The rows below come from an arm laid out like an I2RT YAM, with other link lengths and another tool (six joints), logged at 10 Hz.
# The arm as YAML. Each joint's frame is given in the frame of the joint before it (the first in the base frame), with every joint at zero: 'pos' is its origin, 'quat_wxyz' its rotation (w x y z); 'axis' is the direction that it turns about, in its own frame. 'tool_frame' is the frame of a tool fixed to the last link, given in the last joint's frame.
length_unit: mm
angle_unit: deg
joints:
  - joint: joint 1
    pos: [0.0, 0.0, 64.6]
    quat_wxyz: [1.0, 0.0, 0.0, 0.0]
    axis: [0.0, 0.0, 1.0]
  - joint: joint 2
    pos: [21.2, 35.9, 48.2]
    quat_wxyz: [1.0, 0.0, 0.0, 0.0]
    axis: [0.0, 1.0, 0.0]
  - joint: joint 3
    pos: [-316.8, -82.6, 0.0]
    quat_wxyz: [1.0, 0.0, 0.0, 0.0]
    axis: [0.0, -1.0, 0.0]
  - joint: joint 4
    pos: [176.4, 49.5, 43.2]
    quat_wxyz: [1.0, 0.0, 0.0, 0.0]
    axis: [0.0, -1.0, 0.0]
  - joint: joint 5
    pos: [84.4, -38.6, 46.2]
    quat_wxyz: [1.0, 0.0, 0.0, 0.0]
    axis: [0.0, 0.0, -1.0]
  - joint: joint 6
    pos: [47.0, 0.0, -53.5]
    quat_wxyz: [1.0, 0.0, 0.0, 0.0]
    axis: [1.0, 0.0, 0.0]
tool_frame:
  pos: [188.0, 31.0, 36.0]
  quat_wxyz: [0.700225, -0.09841, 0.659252, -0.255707]
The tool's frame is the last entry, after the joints.
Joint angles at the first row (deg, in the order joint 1, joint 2, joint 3, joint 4, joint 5, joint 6):
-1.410, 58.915, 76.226, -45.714, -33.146, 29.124
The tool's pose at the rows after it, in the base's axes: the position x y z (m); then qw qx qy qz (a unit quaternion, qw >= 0):
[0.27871 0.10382 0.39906 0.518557 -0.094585 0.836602 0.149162]
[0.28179 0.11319 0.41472 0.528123 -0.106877 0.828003 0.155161]
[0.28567 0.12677 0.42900 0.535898 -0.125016 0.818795 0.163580]
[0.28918 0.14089 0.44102 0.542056 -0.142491 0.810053 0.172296]
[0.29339 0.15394 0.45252 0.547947 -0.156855 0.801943 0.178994]
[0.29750 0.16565 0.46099 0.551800 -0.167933 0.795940 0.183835]
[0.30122 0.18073 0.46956 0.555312 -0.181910 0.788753 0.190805]
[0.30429 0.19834 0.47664 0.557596 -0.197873 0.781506 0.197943]
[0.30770 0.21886 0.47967 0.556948 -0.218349 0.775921 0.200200]
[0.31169 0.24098 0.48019 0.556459 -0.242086 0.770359 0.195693]
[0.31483 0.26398 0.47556 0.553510 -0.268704 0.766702 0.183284]
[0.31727 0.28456 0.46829 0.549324 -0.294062 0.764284 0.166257]
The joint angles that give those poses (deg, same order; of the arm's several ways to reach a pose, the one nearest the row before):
1.104, 59.899, 79.328, -45.625, -32.556, 29.540
3.815, 61.079, 82.236, -45.429, -31.440, 30.196
7.201, 62.719, 85.036, -44.907, -30.284, 30.545
10.461, 64.357, 87.437, -44.248, -29.209, 30.787
13.429, 66.106, 89.974, -43.747, -27.990, 30.981
16.096, 67.702, 92.094, -43.353, -26.656, 31.178
19.180, 69.539, 94.303, -42.785, -25.321, 31.310
22.568, 71.526, 96.465, -42.217, -23.857, 31.288
26.306, 73.996, 99.021, -42.347, -21.955, 30.567
30.129, 76.882, 102.105, -43.069, -19.573, 29.081
34.151, 79.942, 105.451, -44.709, -16.491, 27.004
37.715, 82.914, 108.902, -46.938, -13.321, 24.819

